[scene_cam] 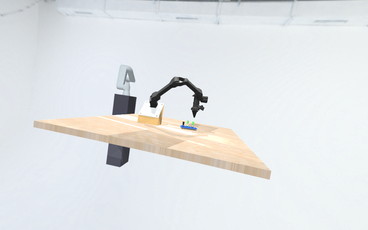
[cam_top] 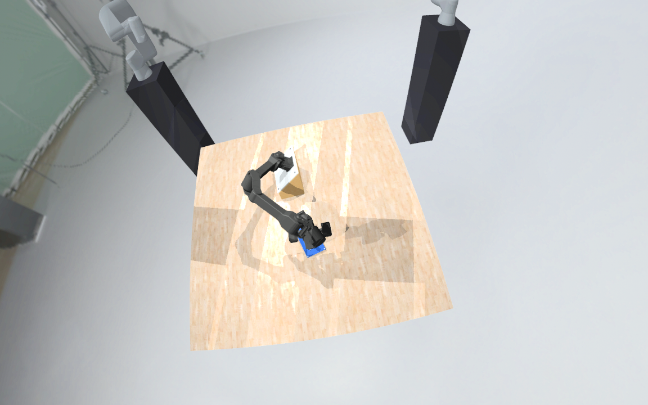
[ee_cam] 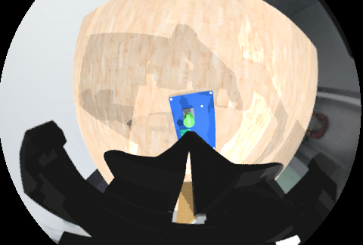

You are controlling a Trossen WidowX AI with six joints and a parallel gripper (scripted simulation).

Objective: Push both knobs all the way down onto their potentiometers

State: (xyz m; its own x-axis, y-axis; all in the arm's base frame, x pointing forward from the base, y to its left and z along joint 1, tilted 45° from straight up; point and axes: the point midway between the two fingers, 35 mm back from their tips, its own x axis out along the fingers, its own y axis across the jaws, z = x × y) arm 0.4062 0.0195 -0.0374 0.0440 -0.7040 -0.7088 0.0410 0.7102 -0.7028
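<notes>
Right now my gripper tip is 60 mm above the green knob. Round my gripper tip: black knob 90 mm behind, 70 mm below, 30 mm to the right.
</notes>
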